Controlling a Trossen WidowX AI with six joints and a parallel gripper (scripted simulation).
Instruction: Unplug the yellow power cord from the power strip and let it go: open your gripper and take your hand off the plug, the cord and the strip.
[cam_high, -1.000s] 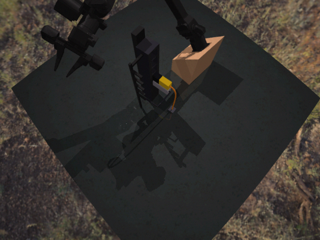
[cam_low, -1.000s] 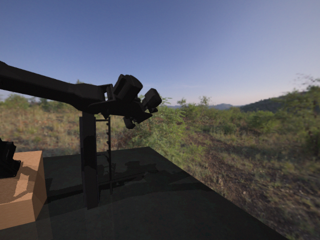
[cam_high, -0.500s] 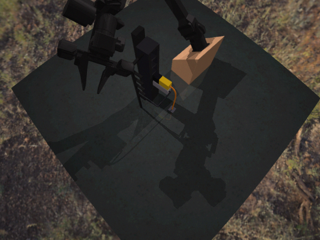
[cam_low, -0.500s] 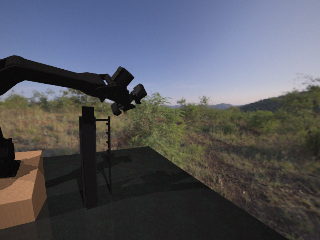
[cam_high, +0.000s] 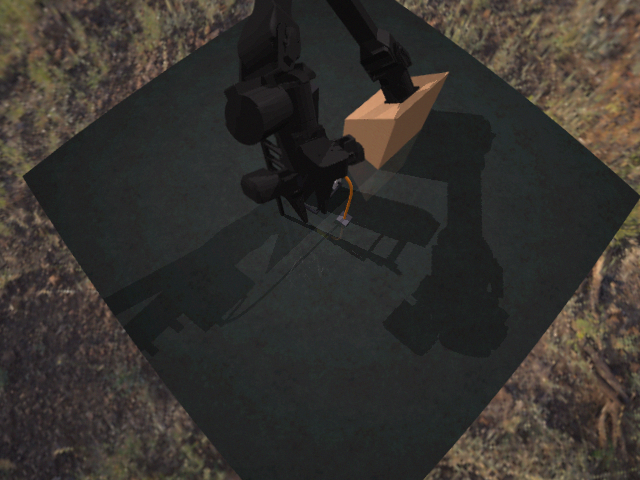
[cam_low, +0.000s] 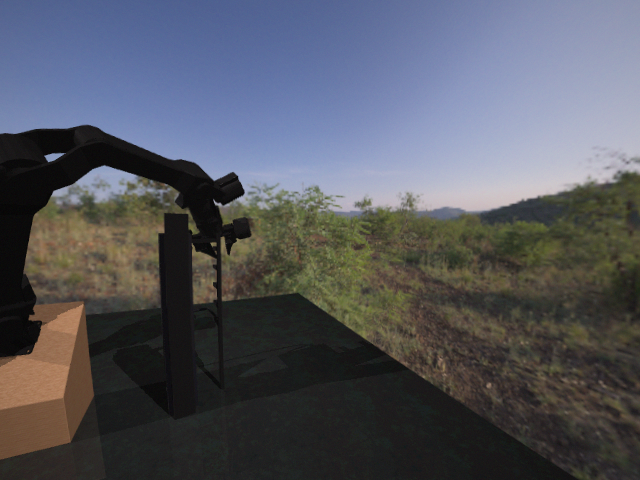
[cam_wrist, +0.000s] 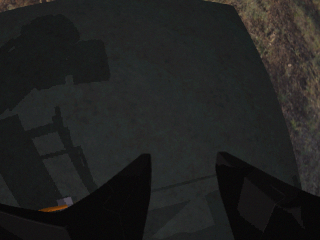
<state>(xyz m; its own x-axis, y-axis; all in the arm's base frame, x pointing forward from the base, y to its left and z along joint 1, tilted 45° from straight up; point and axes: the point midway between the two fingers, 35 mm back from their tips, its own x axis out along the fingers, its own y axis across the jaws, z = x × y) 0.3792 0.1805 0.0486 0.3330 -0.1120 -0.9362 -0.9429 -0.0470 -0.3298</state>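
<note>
My gripper tip is now 120 mm past the yellow plug, 100 mm to the left of it and 80 mm above it. The rest, counted from my gripper tip: grey anchor 300 mm below, 130 mm behind, 30 mm to the right.
</note>
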